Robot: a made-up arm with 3 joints. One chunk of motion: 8 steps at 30 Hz.
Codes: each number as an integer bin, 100 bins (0 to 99) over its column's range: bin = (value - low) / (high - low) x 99, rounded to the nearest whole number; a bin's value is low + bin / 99 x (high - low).
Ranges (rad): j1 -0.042..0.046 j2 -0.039..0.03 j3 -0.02..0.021
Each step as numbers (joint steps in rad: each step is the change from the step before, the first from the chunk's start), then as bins.
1 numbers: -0.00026 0.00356 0.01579
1 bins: 47 61 86
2 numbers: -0.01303 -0.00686 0.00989
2 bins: 33 46 72
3 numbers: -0.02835 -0.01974 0.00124
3 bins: 15 28 51
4 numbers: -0.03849 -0.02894 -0.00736
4 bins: 4 14 31
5 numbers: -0.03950 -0.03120 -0.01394
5 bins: 3 11 15
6 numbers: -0.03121 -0.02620 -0.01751
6 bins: 12 18 6
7 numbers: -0.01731 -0.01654 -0.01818
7 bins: 28 32 4
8 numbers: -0.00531 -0.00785 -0.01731
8 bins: 41 45 6
